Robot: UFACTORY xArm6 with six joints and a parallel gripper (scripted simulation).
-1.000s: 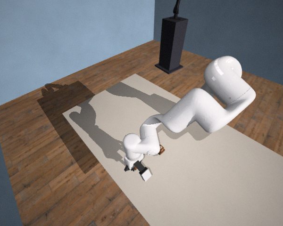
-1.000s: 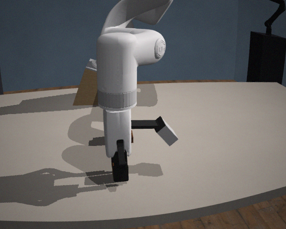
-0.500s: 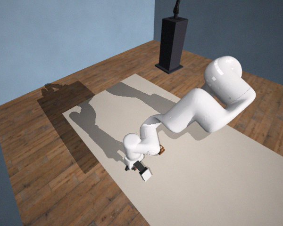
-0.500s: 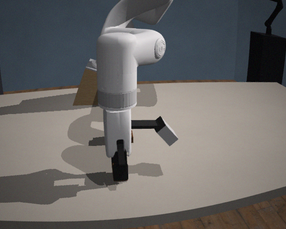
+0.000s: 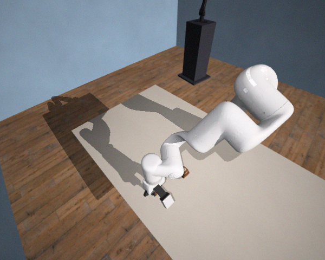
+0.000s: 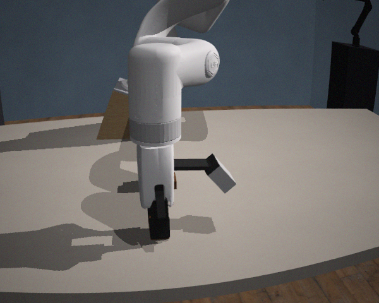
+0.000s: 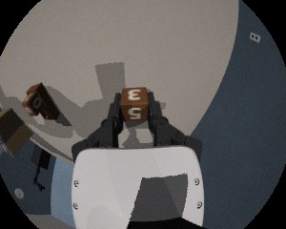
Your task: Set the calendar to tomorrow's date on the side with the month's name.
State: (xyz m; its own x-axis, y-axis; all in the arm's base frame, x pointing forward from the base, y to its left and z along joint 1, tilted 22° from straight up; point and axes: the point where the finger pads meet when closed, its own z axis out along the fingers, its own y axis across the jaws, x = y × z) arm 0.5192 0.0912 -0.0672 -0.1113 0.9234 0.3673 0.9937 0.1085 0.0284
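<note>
Right now my hand is 1 cm above the brown digit cube. Also, from my hand: brown cube 18 cm behind, 1 cm to the left; then brown calendar tray 18 cm behind, 1 cm to the right, 2 cm below.
</note>
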